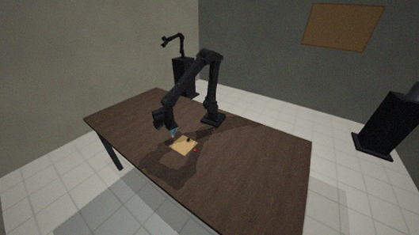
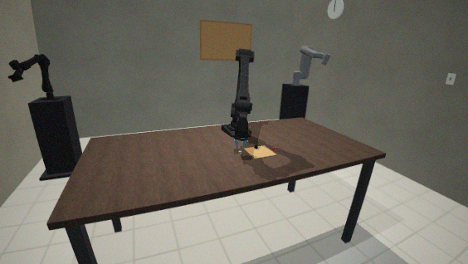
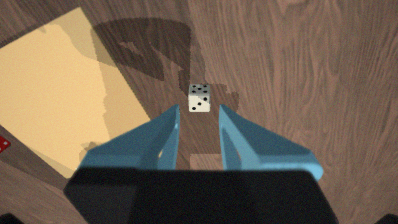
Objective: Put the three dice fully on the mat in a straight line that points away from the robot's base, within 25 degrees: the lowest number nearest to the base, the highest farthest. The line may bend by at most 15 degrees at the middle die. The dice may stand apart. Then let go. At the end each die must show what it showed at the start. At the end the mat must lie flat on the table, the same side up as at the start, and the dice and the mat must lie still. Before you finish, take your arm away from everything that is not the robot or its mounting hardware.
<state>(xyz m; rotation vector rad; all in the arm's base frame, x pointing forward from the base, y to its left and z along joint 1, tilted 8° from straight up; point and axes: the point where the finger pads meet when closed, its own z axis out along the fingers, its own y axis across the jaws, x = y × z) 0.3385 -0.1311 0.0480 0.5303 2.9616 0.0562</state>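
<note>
The white die is 20 mm below my hand. Also, from my hand: black die 120 mm to the left, 30 mm behind, 20 mm below; then red die 220 mm to the left, 20 mm below, 20 mm ahead; then tan mat 120 mm to the left, 30 mm below, 20 mm ahead.
</note>
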